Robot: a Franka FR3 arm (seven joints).
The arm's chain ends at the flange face. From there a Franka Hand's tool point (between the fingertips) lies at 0.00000 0.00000 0.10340 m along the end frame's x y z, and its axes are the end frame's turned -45 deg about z.
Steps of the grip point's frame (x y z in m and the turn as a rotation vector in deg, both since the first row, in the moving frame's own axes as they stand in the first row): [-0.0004 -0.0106 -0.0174 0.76 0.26 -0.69]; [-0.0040 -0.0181 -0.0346 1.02 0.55 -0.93]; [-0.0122 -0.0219 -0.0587 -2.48 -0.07 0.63]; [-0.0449 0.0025 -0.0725 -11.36 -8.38 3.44]
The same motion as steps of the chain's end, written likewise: [-0.0071 -0.0059 -0.0174 0.72 -0.35 -0.69]; [-0.0150 -0.0080 -0.0346 1.11 -0.33 -0.93]; [-0.0272 -0.0101 -0.0586 -1.80 1.70 0.63]; [-0.0330 0.0085 -0.0694 -13.96 2.11 3.44]
